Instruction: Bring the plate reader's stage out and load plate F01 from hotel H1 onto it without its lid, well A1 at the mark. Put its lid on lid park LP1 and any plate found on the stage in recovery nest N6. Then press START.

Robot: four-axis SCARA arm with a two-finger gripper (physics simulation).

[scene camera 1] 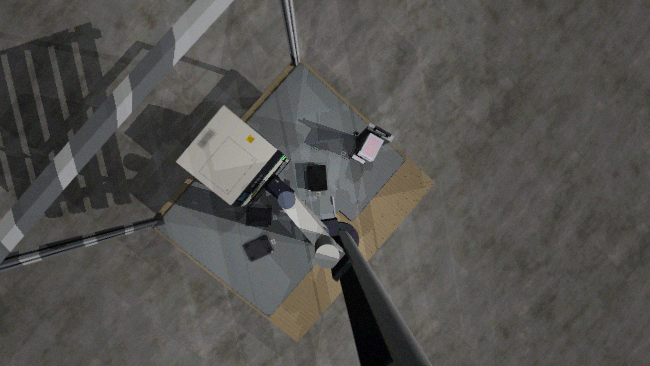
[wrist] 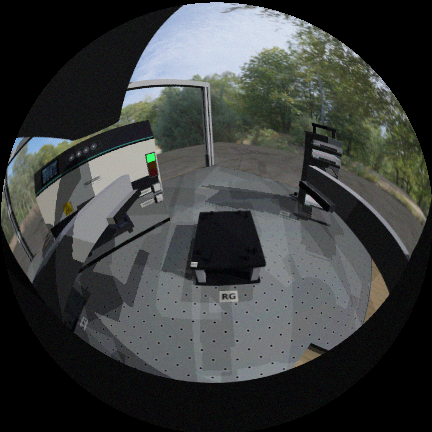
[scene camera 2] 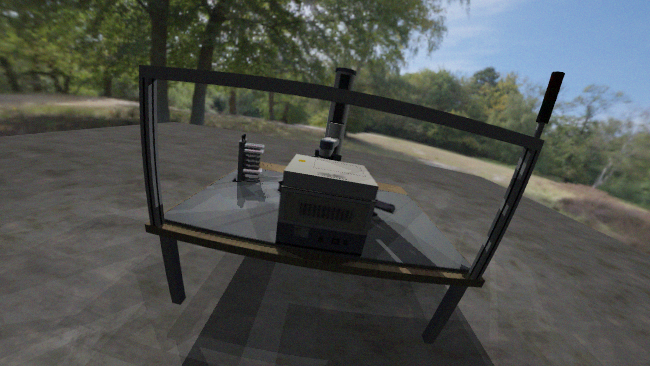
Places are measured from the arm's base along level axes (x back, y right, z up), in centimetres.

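Where they show: gripper, fingertip midpoint: [scene camera 1: 317, 198] [wrist: 220, 173].
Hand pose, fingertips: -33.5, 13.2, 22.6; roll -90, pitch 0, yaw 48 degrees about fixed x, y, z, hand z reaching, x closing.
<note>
After its pixels a point has its place, as x, y, z.
The cream plate reader [scene camera 1: 227, 155] @(-80.9, 1.0, 31.7) [scene camera 2: 327, 200] @(-99.6, 0.6, 23.7) [wrist: 107, 165] @(-62.0, 6.2, 23.0) shows a green light in the wrist view. Its dark stage [scene camera 1: 278, 184] @(-55.7, 3.6, 14.8) sticks out in front, partly covered by the arm's end; no plate shows on the visible part. Hotel H1 [scene camera 2: 241, 162] @(-38.4, 58.9, 14.5) [wrist: 310, 150] is a dark upright rack holding several plates, a pink-topped plate [scene camera 1: 371, 146] @(-30.3, 53.5, 26.1) uppermost; I cannot tell which is F01. My gripper [wrist: 220, 173] @(-33.5, 13.2, 22.6) is open and empty, with one finger at each side of the wrist view. White buttons [wrist: 158, 187] @(-61.5, 17.8, 12.7) sit at the reader's front corner; their labels are unreadable. I cannot identify LP1 or N6.
A black stand [scene camera 1: 316, 177] @(-41.5, 21.5, 7.2) [wrist: 227, 240] @(-39.2, 20.0, 7.3), with an RG label by it, stands between reader and hotel. Two more dark stands [scene camera 1: 259, 216] @(-52.9, -22.9, 2.3) [scene camera 1: 258, 247] @(-39.9, -39.0, 2.5) are on the reader's other side. The arm [scene camera 1: 305, 220] @(-32.5, 3.1, 38.6) [scene camera 2: 327, 146] @(-49.0, 3.9, 36.0) reaches over the table from its column. A frame post [scene camera 1: 291, 32] @(-100.5, 69.1, 26.7) rises at a corner.
</note>
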